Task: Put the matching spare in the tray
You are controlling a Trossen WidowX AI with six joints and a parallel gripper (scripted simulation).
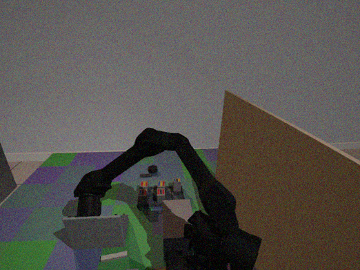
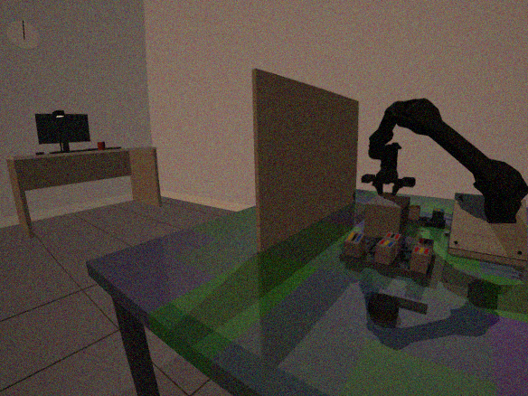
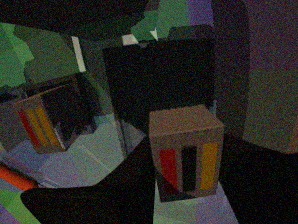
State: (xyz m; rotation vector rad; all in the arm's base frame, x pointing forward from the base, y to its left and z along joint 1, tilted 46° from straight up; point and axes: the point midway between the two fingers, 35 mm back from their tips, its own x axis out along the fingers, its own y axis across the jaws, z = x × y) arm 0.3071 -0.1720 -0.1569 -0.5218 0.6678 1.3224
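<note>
The tray is 4 cm below my gripper tip. The rest, counted from my gripper tip: tall tan board (21 cm ahead, 18 cm above, 15 cm to the left); mounted unit (19 cm to the left, 2 cm behind); white bar (23 cm behind, 15 cm to the left, 4 cm below).
</note>
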